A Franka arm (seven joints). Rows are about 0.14 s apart.
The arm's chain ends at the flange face. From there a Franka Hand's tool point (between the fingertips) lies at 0.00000 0.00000 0.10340 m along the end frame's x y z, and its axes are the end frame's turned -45 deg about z.
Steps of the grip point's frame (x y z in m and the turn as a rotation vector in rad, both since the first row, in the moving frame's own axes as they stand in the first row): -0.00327 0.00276 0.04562 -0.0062 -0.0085 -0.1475; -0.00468 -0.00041 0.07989 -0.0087 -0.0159 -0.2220; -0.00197 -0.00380 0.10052 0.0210 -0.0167 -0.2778; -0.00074 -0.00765 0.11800 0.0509 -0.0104 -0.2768; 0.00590 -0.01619 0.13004 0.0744 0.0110 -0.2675; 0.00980 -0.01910 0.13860 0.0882 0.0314 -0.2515; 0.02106 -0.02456 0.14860 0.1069 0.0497 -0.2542; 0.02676 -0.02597 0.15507 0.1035 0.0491 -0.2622
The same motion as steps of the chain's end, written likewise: -0.00027 0.00318 0.04563 -0.0104 -0.0016 -0.1475; -0.00328 0.00118 0.07991 -0.0174 -0.0051 -0.2220; -0.00132 -0.00136 0.10056 0.0030 -0.0267 -0.2778; -0.00110 -0.00258 0.11814 0.0286 -0.0433 -0.2768; -0.00187 -0.01007 0.13033 0.0604 -0.0448 -0.2675; -0.00138 -0.01231 0.13905 0.0846 -0.0402 -0.2515; 0.00310 -0.02149 0.14931 0.1107 -0.0404 -0.2542; 0.00593 -0.02680 0.15574 0.1079 -0.0385 -0.2622
